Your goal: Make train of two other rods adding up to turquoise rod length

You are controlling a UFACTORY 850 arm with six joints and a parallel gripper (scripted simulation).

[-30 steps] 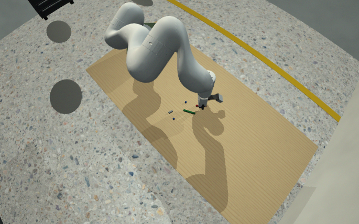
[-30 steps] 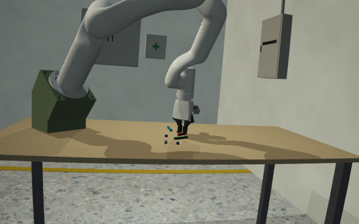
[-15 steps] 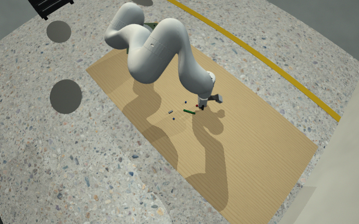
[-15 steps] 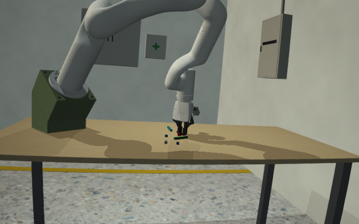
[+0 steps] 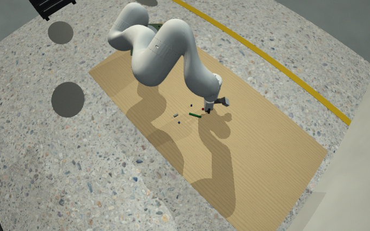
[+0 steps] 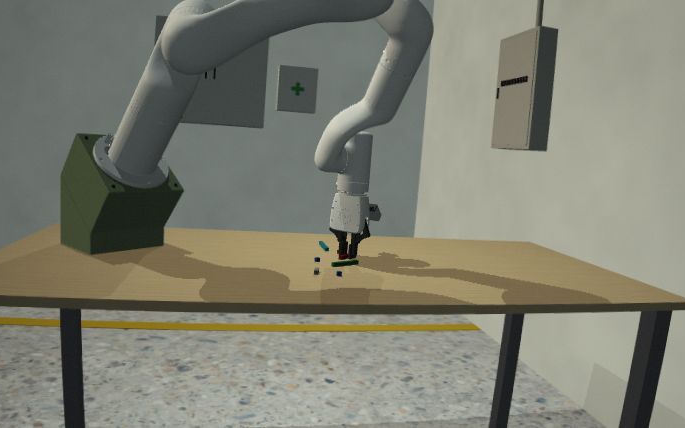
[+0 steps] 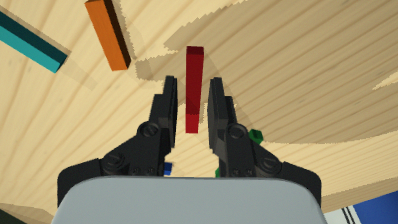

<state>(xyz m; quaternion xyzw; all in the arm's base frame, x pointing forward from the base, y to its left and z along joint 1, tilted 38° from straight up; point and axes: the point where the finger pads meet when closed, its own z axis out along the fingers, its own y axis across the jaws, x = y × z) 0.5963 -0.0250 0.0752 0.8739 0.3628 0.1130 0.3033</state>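
The red rod lies 20 mm below my hand. Round my hand: turquoise rod 30 mm behind, 130 mm to the left, 20 mm below; then green rod 30 mm behind, 80 mm to the right, 20 mm below; then orange rod 60 mm to the left, 20 mm below.
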